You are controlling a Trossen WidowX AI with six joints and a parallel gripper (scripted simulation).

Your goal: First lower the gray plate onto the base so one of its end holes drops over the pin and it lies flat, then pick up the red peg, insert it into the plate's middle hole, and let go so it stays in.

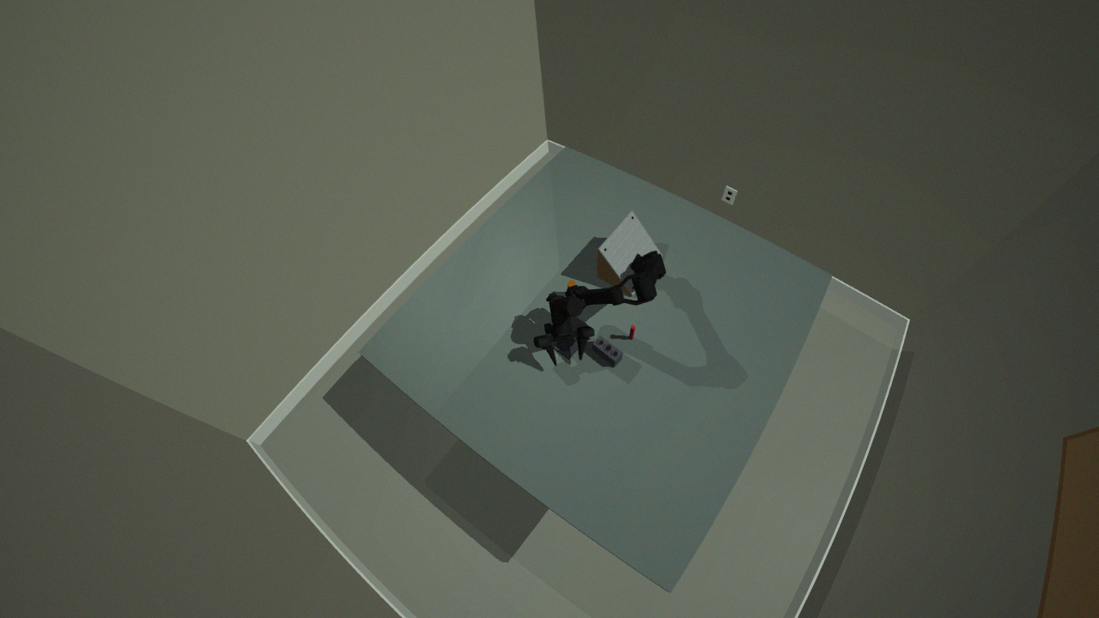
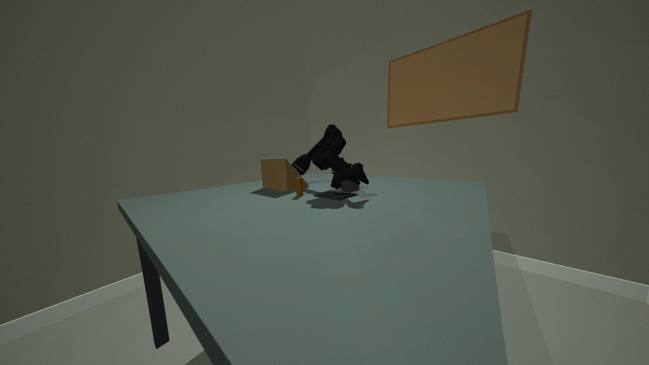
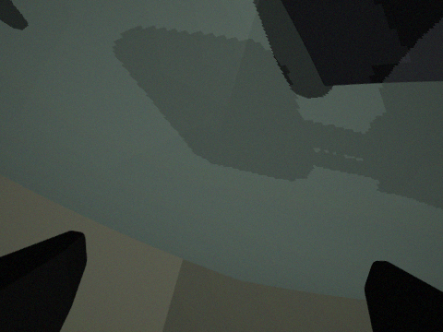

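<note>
My gripper tip is 11 cm past the gray plate, 9 cm to the right of it and 1 cm above it. Round my gripper tip: dark base: 10 cm behind, 5 cm to the right, 4 cm below; then orange cylinder: 25 cm behind, 13 cm to the right, 1 cm below; then red peg: 20 cm behind, 13 cm to the left, 1 cm below.
</note>
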